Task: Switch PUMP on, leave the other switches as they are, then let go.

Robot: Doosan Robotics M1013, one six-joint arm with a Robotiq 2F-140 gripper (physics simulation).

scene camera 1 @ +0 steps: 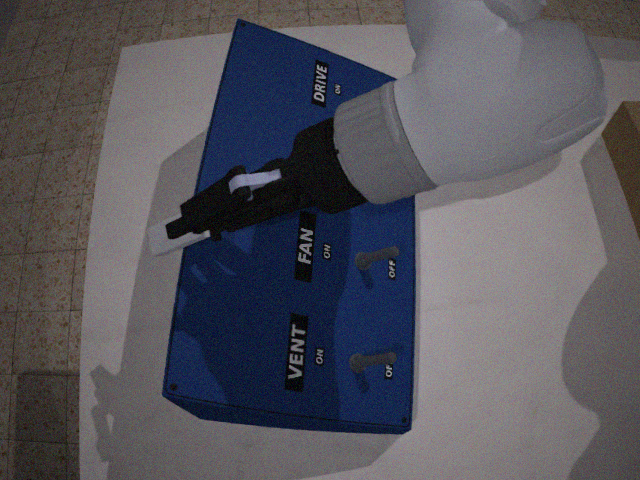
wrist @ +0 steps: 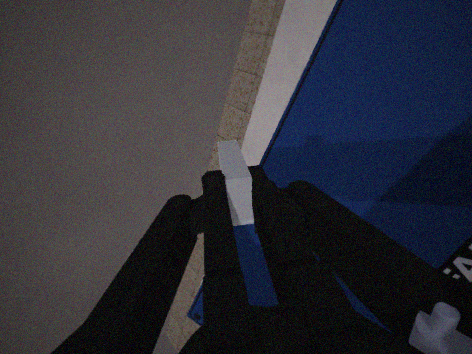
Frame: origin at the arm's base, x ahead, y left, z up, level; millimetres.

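Where they show: gripper, between the fingertips: (scene camera 1: 154,242) (wrist: 228,159).
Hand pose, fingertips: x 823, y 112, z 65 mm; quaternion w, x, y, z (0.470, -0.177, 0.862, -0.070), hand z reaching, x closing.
Things, the pixels of their top centre, and the offset from my fingertips. Level surfaces: height alone.
- FAN switch, centre of its top: (scene camera 1: 381,248) 239 mm back, 10 mm right, 43 mm down
- VENT switch, centre of its top: (scene camera 1: 378,355) 228 mm back, 110 mm left, 43 mm down
- DRIVE label, centre of its top: (scene camera 1: 320,80) 178 mm back, 256 mm right, 45 mm down
- white table, height of its surface: 173 mm down
The blue switch panel (scene camera 1: 258,82) (wrist: 390,75) lies tilted across the scene view. The PUMP switch and its label do not show; the gripper and arm cover that stretch between DRIVE and FAN. The FAN switch (scene camera 1: 376,257) and VENT switch (scene camera 1: 373,360) have their levers toward OFF. The DRIVE label (scene camera 1: 320,83) shows, but its lever is hidden by the arm. My gripper (scene camera 1: 178,236) (wrist: 228,159) is shut with nothing held. Its pale fingertips reach past the panel's left edge in the scene view, above the panel's level as far as the shadow shows.
The panel stands on a white table (scene camera 1: 491,289). The grey-white arm (scene camera 1: 496,103) comes in from the upper right, over the panel's right edge. A brown box (scene camera 1: 628,149) is at the far right. Tiled floor (scene camera 1: 46,206) lies beyond the table's left edge.
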